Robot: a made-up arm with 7 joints.
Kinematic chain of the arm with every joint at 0, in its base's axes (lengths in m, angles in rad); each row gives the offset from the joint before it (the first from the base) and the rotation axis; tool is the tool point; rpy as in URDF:
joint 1: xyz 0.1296 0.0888 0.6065 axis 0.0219 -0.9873 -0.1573
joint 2: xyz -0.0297 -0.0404 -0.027 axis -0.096 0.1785 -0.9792
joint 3: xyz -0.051 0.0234 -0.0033 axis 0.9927 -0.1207 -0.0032
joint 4: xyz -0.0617 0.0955 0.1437 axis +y
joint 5: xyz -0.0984 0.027 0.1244 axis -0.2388 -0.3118 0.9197
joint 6: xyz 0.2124 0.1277 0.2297 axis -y
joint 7: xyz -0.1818 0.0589 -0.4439 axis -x
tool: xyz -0.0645 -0.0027 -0.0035 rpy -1.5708 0 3.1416
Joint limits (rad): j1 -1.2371..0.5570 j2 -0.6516..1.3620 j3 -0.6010..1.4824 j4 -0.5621..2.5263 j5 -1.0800..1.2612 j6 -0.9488..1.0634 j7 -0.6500..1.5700
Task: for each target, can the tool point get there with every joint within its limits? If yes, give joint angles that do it. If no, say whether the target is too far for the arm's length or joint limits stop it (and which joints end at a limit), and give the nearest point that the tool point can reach.
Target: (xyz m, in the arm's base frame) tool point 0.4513 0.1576 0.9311
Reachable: yes | joints -0.9585 0.9143 1.0697 1.4078 -0.5988 -0.3074 0.0591
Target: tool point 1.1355 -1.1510 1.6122
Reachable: no: too far | nearest point 0.5069 -0.4256 1.0217 | short by 1.127 m
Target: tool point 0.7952 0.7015 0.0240
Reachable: no: joint limits stop it (at a limit: joint 2, joint 3, joint 6, joint 7) | nearest point 0.5592 0.4973 0.2323 | short by 0.375 m
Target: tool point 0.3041 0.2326 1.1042
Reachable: yes | joints -0.5074 0.3108 -0.1747 1.3066 1.0160 -0.7508 1.0284
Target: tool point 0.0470 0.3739 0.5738
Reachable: yes | joints -0.7990 0.8221 0.0307 1.1167 -0.6794 0.4368 0.5668
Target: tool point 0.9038 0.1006 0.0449
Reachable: no: joint limits stop it (at a limit: joint 2, joint 3, joint 6, joint 7) | nearest point 0.6636 0.1342 0.2245 | short by 0.302 m
